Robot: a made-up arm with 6 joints.
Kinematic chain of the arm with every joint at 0, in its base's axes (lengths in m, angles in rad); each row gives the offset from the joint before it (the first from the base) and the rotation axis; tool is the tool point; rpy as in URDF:
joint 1: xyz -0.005 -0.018 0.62 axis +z
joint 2: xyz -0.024 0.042 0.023 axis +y
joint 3: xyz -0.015 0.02 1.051 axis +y
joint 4: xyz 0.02 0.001 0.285 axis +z
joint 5: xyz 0.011 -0.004 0 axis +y
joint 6: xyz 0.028 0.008 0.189 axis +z
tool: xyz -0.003 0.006 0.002 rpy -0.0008 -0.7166 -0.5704
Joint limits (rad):
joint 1: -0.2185..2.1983
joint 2: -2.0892..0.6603
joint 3: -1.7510..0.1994
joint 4: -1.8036..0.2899
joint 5: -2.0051..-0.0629
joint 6: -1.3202..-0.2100
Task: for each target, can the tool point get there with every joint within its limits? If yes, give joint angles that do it. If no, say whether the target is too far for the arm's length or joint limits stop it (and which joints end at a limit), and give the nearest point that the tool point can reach.
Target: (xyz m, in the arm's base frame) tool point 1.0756 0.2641 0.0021
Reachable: no: joint limits stop it (at a limit: joint 1, joint 2, joint 3, joint 4, joint 6) | nearest point 0.3334 -0.5183 -0.0393 | short by 1.079 m
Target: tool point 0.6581 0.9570 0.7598
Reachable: no: joint limits stop it (at a limit: joint 2, joint 3, joint 4, joint 5) | nearest point 0.4782 0.6925 1.5784 | short by 0.879 m
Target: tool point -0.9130 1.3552 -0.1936
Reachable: no: too far | nearest point -1.0510 0.4653 -0.1243 | short by 0.903 m
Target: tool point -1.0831 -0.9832 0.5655
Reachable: yes | joints 0.8085 -1.3938 -0.6394 -0.4957 -0.6906 -0.8943
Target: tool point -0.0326 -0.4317 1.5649
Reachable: yes | joints 1.9037 -0.0735 -1.4708 -0.5142 -1.8375 -0.5783
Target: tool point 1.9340 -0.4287 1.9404
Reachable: no: too far | nearest point 0.9895 -0.1771 1.7539 | short by 0.995 m
